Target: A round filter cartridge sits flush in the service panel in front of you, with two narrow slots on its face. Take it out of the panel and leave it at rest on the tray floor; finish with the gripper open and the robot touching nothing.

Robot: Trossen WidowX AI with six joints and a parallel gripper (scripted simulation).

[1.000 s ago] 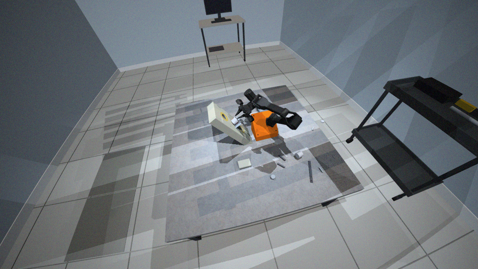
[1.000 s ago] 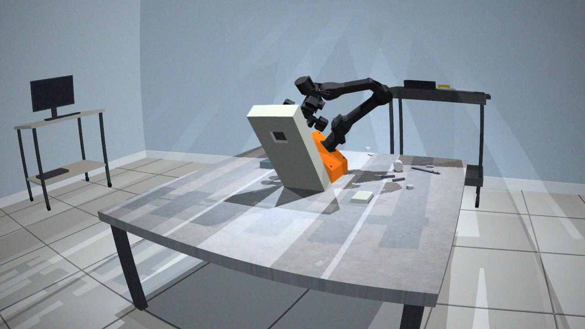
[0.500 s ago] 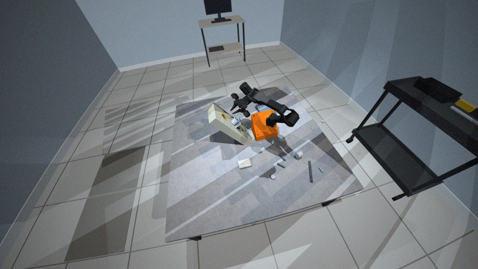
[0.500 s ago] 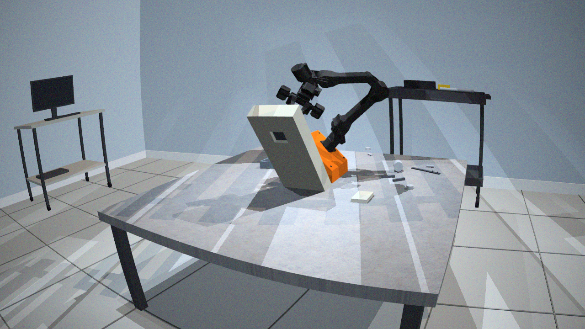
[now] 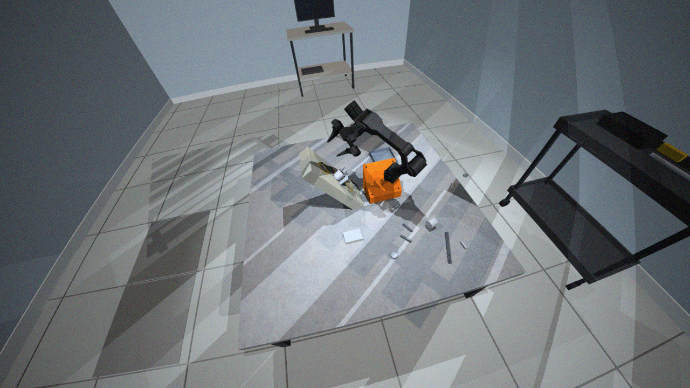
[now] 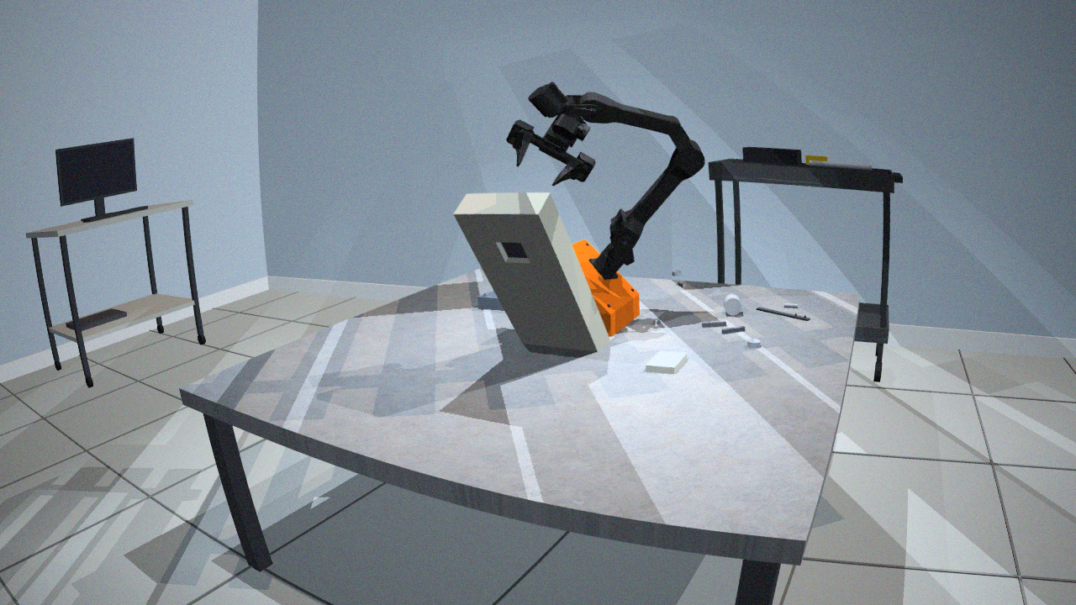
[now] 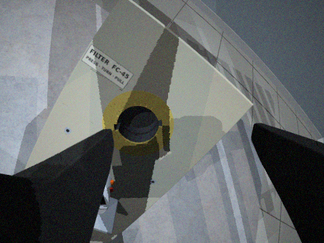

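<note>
The grey round filter cartridge lies 20 mm behind my gripper tip and 170 mm below it. From my gripper tip the other things lie so: beige service panel 20 mm ahead, 190 mm below; then beige block 50 mm behind, 260 mm to the left, 370 mm below; then low grey tray 330 mm behind, 320 mm to the right, 360 mm below.
</note>
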